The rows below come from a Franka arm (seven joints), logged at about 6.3 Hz.
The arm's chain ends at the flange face. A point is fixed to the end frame.
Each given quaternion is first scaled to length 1.
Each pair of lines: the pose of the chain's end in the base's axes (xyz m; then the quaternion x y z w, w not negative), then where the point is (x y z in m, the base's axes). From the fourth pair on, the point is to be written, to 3 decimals.
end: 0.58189 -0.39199 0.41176 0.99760 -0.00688 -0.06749 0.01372
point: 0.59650 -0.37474 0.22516
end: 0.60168 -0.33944 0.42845 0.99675 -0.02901 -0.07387 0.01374
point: 0.61475 -0.32335 0.24163
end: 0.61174 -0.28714 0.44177 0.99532 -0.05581 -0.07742 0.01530
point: 0.62437 -0.27303 0.25476
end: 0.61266 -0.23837 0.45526 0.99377 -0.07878 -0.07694 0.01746
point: 0.626 -0.226 0.268
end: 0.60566 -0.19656 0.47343 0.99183 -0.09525 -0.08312 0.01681
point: 0.617 -0.185 0.286
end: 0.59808 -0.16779 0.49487 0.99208 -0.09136 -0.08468 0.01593
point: 0.609 -0.156 0.308
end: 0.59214 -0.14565 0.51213 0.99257 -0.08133 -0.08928 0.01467
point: 0.601 -0.132 0.325
